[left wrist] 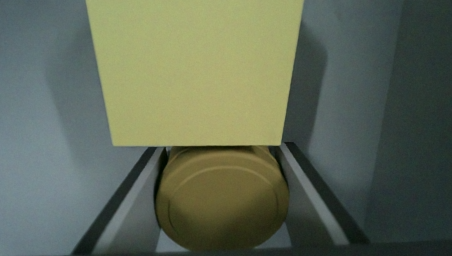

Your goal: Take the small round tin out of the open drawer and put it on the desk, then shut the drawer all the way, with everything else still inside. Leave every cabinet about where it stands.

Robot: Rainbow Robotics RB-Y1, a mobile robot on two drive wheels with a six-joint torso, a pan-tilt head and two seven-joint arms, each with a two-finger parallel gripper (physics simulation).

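Places are measured from the robot's base along level axes (x back, y right, z up), in metres.
Where they show: left gripper, fingertip midpoint: (221, 162).
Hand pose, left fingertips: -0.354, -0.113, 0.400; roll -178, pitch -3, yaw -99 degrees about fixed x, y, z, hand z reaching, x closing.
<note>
After its pixels a point has its place, as x, y, z.
The small round tin (225, 202) @[-0.354, -0.113, 0.427], brownish yellow with a ringed round lid, is at the lower middle of the left wrist view, inside the grey-blue drawer (420, 110) @[-0.342, -0.195, 0.410]. My left gripper (221, 162) @[-0.354, -0.113, 0.400] has one finger against each side of the tin and is shut on it. The far part of the tin is hidden behind a pale yellow box. The right gripper does not show in the left wrist view, and neither does the desk.
The pale yellow box (197, 75) @[-0.309, -0.114, 0.430] fills the upper middle, right beyond the tin and very near the fingertips. A darker drawer wall runs along the right side. Soft shadows lie on both sides of the box.
</note>
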